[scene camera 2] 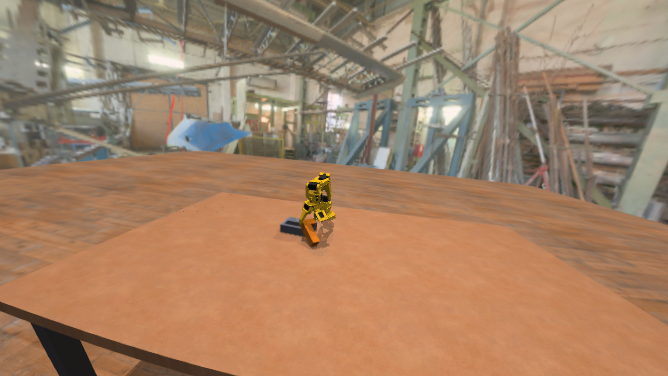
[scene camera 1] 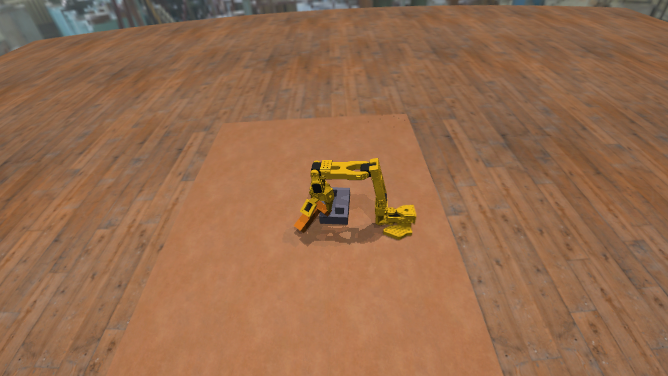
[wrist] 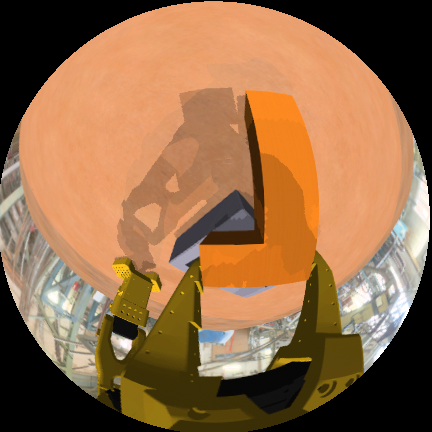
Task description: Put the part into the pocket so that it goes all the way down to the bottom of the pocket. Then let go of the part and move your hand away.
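Frame: origin at the arm's base, x back, y right, z up, level; centimetres.
Where they show: end effector, tool point: (scene camera 2: 313, 221) (scene camera 1: 328, 210) (wrist: 204, 264); arm's base, origin of the base link: (scene camera 1: 390, 226) (wrist: 139, 270).
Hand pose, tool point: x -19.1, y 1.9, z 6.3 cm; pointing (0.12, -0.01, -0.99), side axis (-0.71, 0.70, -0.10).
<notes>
Things, the pixels of their top centre, and the offset from my tool point. "spot": a spot on its surface instead. Level surfaces: height alone.
- dark grey block, middle of its top: (wrist: 245, 274) (scene camera 1: 335, 201) (scene camera 2: 299, 222) dy +6.9, dx +2.1, dz -2.7 cm
- block's pocket, surface spot: (scene camera 1: 339, 210) spot: dy +3.9, dx +3.3, dz -4.0 cm
- orange-brown table top, its level: dz -6.3 cm
The orange L-shaped part (scene camera 1: 301, 222) (scene camera 2: 310, 233) (wrist: 287, 200) is held across its short arm by my gripper (scene camera 1: 319, 205) (wrist: 256, 267), one jaw on each side. The gripper is shut on it. In scene camera 1 the part's long arm points down and left, away from the dark grey block (scene camera 1: 334, 220) (scene camera 2: 290, 229) (wrist: 209, 227). Part of the block's pocket (scene camera 1: 339, 210) shows as a dark recess in its top. The part is outside the pocket, at the block's left side in that view. In the wrist view it hides much of the block. Its exact height is unclear.
The yellow arm reaches over the block from its base (scene camera 1: 398, 231), which stands right of the block in scene camera 1. The block rests on the orange-brown table top (scene camera 1: 280, 300) (scene camera 2: 400, 300). Shadows of the arm and part fall on the table.
</notes>
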